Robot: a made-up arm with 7 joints.
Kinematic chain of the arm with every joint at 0, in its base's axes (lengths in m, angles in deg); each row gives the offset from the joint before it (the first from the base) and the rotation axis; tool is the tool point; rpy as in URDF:
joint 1: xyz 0 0 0.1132 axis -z
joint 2: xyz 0 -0.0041 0.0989 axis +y
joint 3: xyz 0 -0.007 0.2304 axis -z
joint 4: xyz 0 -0.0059 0.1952 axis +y
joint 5: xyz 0 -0.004 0.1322 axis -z
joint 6: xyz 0 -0.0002 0.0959 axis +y
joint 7: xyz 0 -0.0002 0.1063 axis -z
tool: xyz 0 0 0 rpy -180 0 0
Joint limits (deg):
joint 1: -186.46..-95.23
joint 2: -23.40..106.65
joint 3: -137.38..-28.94
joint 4: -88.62..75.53
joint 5: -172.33..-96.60
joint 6: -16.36..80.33
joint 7: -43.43..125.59
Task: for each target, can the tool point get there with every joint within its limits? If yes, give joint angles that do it. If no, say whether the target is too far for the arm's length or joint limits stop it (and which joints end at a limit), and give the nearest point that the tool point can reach.
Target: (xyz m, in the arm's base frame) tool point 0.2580 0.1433 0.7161
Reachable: yes | joints -111.95 -10.24 -121.05 -68.95 -136.80 40.73 69.29
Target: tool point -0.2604 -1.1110 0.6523
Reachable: no: too far | nearest point -0.1080 -0.4608 0.6338 | short by 0.668 m
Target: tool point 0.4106 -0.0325 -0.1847
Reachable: no: joint limits stop it (at a limit: joint 1, joint 2, joint 4, joint 5) | nearest point 0.1943 0.2952 -0.0919 | short by 0.404 m
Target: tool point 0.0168 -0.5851 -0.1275
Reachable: no: joint limits stop it (at a limit: joint 1, joint 2, joint 4, joint 5, joint 6) | nearest point -0.3817 -0.3239 -0.0707 | short by 0.480 m
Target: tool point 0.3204 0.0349 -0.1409
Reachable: no: joint limits stop it (at a limit: joint 1, joint 2, joint 3, joint 4, joint 5) | nearest point 0.1834 0.2882 -0.0896 | short by 0.292 m
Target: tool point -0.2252 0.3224 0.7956
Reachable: yes | joints -118.96 34.67 -59.22 26.61 -153.18 69.61 -0.79
